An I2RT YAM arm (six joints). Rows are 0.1 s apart.
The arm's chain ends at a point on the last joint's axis. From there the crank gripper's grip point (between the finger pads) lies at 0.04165 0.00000 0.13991 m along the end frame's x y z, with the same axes.
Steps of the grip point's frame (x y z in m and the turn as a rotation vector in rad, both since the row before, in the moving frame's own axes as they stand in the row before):
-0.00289, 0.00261, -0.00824, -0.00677, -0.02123, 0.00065
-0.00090, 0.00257, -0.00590, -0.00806, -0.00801, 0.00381
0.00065, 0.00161, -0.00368, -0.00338, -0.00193, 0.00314
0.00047, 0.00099, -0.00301, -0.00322, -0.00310, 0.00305
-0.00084, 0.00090, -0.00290, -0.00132, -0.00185, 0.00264
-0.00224, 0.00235, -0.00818, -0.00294, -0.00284, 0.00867
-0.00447, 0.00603, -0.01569, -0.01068, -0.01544, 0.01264
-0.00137, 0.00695, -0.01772, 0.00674, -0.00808, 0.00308
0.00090, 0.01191, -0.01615, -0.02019, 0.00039, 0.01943
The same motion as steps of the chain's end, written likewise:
0.00009, 0.00163, -0.00909, -0.00677, -0.02123, 0.00065
0.00022, 0.00128, -0.00622, -0.00806, -0.00801, 0.00381
0.00092, 0.00101, -0.00376, -0.00338, -0.00193, 0.00314
0.00090, 0.00041, -0.00314, -0.00322, -0.00310, 0.00305
-0.00058, 0.00061, -0.00298, -0.00132, -0.00185, 0.00264
-0.00184, 0.00158, -0.00830, -0.00294, -0.00284, 0.00867
-0.00229, 0.00402, -0.01631, -0.01068, -0.01544, 0.01264
-0.00024, 0.00777, -0.01805, 0.00674, -0.00808, 0.00308
0.00088, 0.00828, -0.01610, -0.02019, 0.00039, 0.01943

